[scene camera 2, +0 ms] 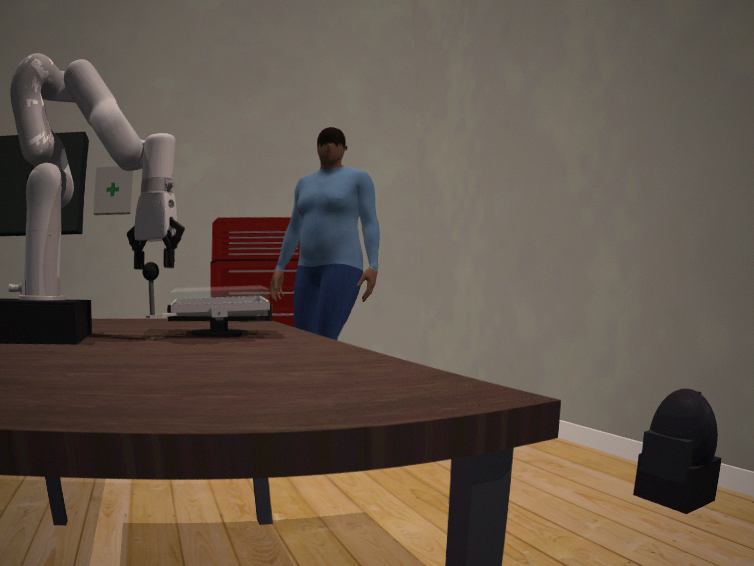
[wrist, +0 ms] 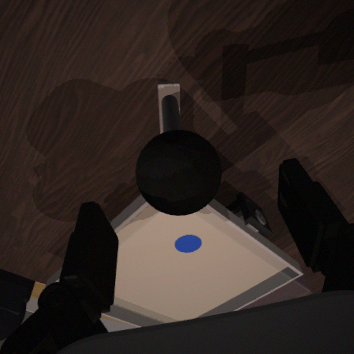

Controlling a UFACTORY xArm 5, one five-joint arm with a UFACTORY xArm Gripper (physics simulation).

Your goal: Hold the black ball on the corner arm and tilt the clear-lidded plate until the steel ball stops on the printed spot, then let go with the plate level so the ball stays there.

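Note:
The black ball (scene camera 2: pixel 150 271) (wrist: pixel 178 172) sits atop a thin post (scene camera 2: pixel 151 297) on the corner arm (wrist: pixel 169 89). My gripper (scene camera 2: pixel 154 264) (wrist: pixel 191 201) is open and empty, its fingers spread wide on either side just above the ball; the ball's top is about level with the fingertips in the scene view. The clear-lidded plate (scene camera 2: pixel 243 305) (wrist: pixel 150 280) stands on its dark pedestal (scene camera 2: pixel 219 327) and looks about level. The printed blue spot (wrist: pixel 188 243) lies bare on it. The steel ball does not show; the plate's near-arm corner is hidden behind the black ball.
The robot's black base block (scene camera 2: pixel 45 321) stands left of the plate on the brown table (scene camera 2: pixel 274 389). A person (scene camera 2: pixel 331 219) and a red tool cabinet (scene camera 2: pixel 250 243) are behind the table. A small dark bracket (wrist: pixel 252 212) is at the plate's side.

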